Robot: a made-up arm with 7 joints. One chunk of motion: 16 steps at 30 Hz.
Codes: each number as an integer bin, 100 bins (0 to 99) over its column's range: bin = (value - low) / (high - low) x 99, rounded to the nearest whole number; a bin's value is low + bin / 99 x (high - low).
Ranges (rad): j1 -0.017..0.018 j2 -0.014..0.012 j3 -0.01..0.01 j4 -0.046..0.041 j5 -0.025..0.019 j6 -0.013..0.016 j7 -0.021..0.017
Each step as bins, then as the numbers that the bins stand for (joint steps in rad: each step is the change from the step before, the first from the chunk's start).
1 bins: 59 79 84 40 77 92 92
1 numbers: 0.00386 0.00675 0.00697 -0.01085 0.00922 0.01395 0.01431
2 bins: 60 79 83 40 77 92 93
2 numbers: 0.00421 0.00675 0.00677 -0.01085 0.00922 0.01395 0.01470
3 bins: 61 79 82 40 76 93 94
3 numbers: 0.00457 0.00675 0.00657 -0.01085 0.00878 0.01424 0.01508
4 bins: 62 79 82 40 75 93 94
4 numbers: 0.00492 0.00675 0.00657 -0.01085 0.00833 0.01424 0.01508
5 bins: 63 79 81 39 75 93 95
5 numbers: 0.00527 0.00675 0.00636 -0.01173 0.00833 0.01424 0.01546
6 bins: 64 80 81 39 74 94 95
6 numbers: 0.00563 0.00701 0.00636 -0.01173 0.00789 0.01454 0.01546
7 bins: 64 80 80 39 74 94 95
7 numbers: 0.00563 0.00701 0.00616 -0.01173 0.00789 0.01454 0.01546
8 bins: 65 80 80 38 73 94 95
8 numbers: 0.00598 0.00701 0.00616 -0.01261 0.00744 0.01454 0.01546
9 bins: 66 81 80 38 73 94 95
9 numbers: 0.00633 0.00727 0.00616 -0.01261 0.00744 0.01454 0.01546
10 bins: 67 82 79 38 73 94 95
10 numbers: 0.00669 0.00754 0.00596 -0.01261 0.00744 0.01454 0.01546
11 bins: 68 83 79 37 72 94 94
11 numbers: 0.00704 0.00780 0.00596 -0.01348 0.00700 0.01454 0.01508
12 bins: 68 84 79 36 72 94 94
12 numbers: 0.00704 0.00806 0.00596 -0.01436 0.00700 0.01454 0.01508
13 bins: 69 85 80 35 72 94 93
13 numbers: 0.00739 0.00832 0.00616 -0.01524 0.00700 0.01454 0.01470
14 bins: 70 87 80 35 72 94 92
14 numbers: 0.00775 0.00885 0.00616 -0.01524 0.00700 0.01454 0.01431
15 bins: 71 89 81 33 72 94 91
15 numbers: 0.00810 0.00937 0.00636 -0.01700 0.00700 0.01454 0.01393
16 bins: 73 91 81 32 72 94 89
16 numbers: 0.00881 0.00990 0.00636 -0.01788 0.00700 0.01454 0.01316
